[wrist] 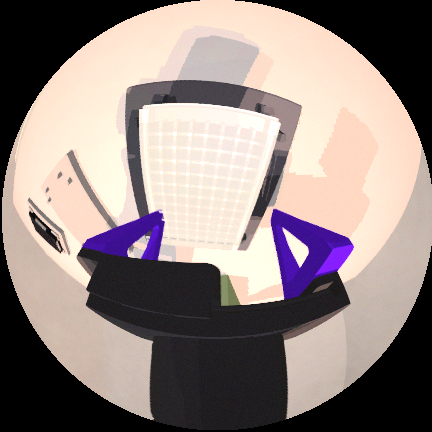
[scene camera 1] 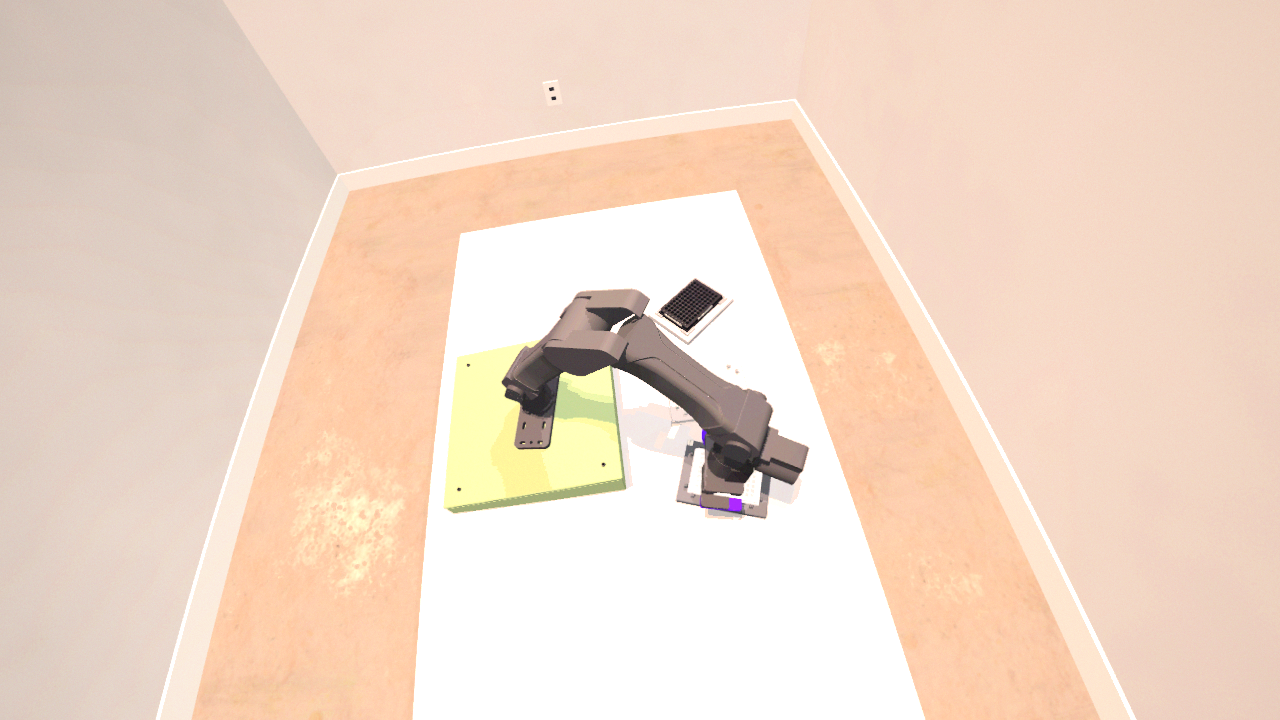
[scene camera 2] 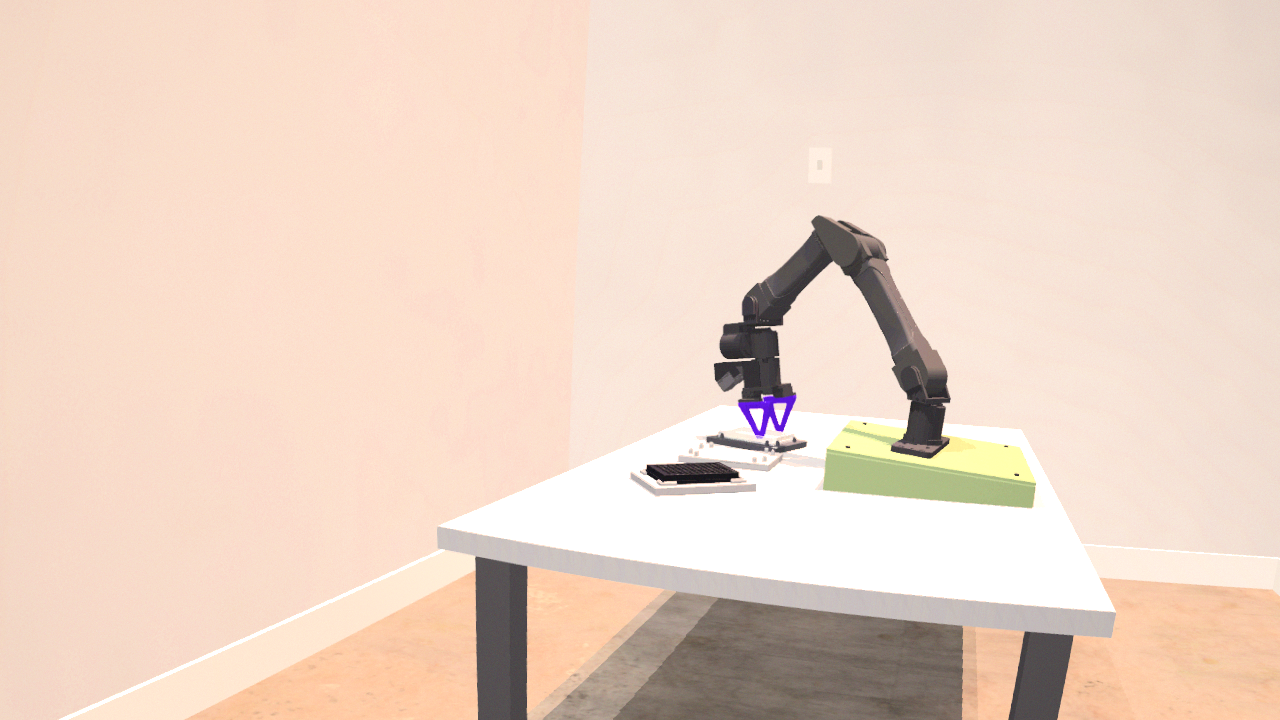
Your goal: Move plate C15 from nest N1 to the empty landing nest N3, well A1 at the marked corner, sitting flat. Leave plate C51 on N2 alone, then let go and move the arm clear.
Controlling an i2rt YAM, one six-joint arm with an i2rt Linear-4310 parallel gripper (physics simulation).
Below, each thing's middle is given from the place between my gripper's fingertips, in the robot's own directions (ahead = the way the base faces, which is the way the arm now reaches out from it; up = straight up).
My hand is 20 mm short of the pale plate [scene camera 1: 751, 495] and 10 mm to the right of it. From my hand the other things lie so: black gridded tray [scene camera 1: 689, 306]: 420 mm to the left, 30 mm behind.
